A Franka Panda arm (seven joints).
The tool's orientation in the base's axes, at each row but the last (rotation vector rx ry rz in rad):
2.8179 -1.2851 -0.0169
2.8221 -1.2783 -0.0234
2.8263 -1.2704 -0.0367
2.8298 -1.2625 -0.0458
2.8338 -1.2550 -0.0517
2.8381 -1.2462 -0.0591
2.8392 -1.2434 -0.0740
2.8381 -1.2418 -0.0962
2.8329 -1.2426 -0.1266
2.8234 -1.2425 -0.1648
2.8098 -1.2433 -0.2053
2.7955 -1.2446 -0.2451
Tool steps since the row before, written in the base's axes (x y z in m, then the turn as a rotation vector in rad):
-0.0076 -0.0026 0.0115 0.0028 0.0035 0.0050
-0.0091 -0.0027 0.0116 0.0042 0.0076 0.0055
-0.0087 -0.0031 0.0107 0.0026 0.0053 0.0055
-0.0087 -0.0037 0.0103 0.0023 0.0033 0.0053
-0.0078 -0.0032 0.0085 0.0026 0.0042 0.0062
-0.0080 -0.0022 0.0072 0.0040 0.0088 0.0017
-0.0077 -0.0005 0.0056 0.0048 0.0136 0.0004
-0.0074 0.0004 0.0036 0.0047 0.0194 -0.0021
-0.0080 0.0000 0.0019 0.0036 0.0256 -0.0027
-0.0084 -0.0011 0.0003 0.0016 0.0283 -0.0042
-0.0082 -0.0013 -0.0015 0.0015 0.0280 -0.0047
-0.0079 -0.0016 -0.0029 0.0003 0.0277 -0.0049
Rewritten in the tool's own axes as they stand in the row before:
-0.0029 0.0080 -0.0112 -0.0008 -0.0042 -0.0052
-0.0039 0.0091 -0.0112 -0.0029 -0.0079 -0.0059
-0.0035 0.0091 -0.0103 -0.0023 -0.0052 -0.0057
-0.0032 0.0095 -0.0098 -0.0010 -0.0036 -0.0055
-0.0030 0.0084 -0.0080 -0.0014 -0.0044 -0.0064
-0.0039 0.0077 -0.0067 -0.0038 -0.0088 -0.0021
-0.0050 0.0063 -0.0051 -0.0068 -0.0127 -0.0009
-0.0054 0.0054 -0.0030 -0.0110 -0.0167 0.0015
-0.0055 0.0060 -0.0011 -0.0163 -0.0202 0.0021
-0.0048 0.0069 0.0007 -0.0195 -0.0207 0.0038
-0.0043 0.0067 0.0027 -0.0193 -0.0204 0.0043
-0.0037 0.0065 0.0042 -0.0198 -0.0194 0.0048

